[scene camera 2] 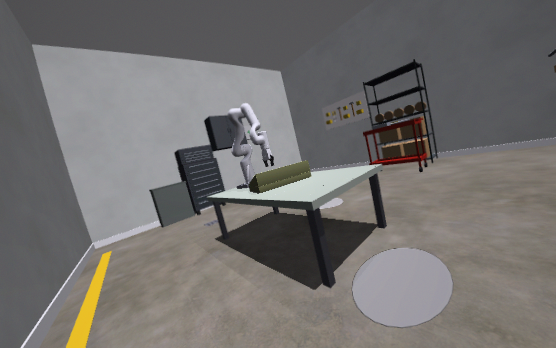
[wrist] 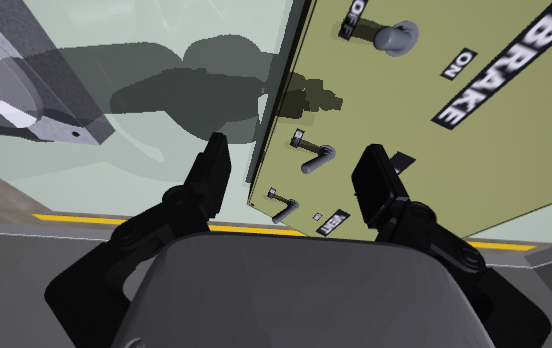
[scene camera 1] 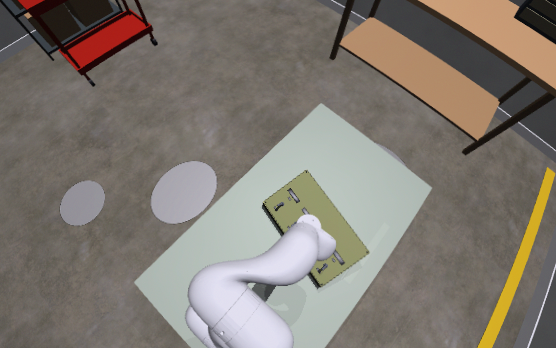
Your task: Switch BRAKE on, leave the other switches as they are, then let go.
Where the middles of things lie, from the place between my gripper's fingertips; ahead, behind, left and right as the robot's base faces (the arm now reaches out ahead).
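Counting from my hand, I find the olive switch panel [scene camera 1: 302, 195] 3 cm to the right, 13 cm ahead and 9 cm below. The brake lever [wrist: 387, 38] is 5 cm to the left of my hand and 6 cm ahead of it, and it sits 6 cm below.
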